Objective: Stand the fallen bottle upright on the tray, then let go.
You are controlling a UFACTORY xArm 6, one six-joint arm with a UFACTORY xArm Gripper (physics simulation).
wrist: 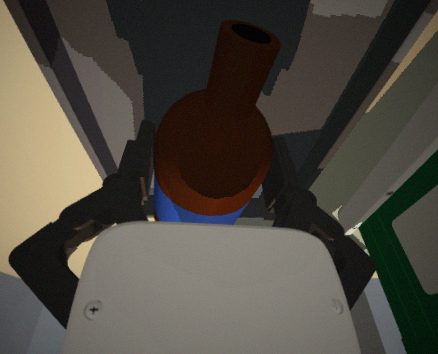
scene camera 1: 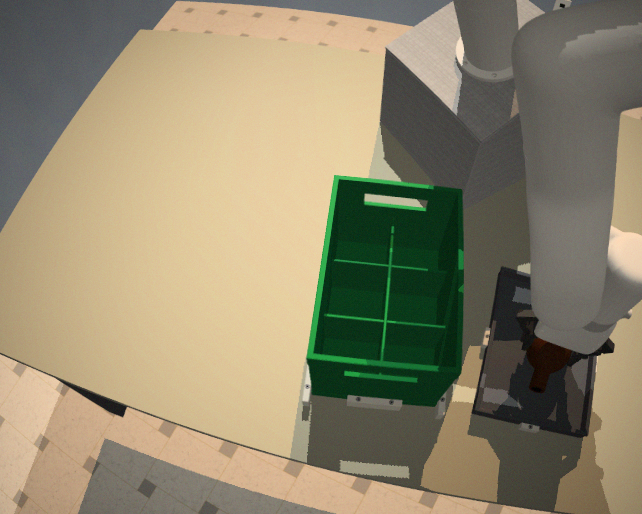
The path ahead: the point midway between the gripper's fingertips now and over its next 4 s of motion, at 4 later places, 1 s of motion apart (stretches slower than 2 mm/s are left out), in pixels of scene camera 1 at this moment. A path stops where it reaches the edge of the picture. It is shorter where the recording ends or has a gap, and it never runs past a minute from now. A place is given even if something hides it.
My gripper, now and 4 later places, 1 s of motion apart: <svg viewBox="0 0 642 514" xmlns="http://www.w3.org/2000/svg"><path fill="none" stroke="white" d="M547 350L558 338L590 306L598 296L596 297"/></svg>
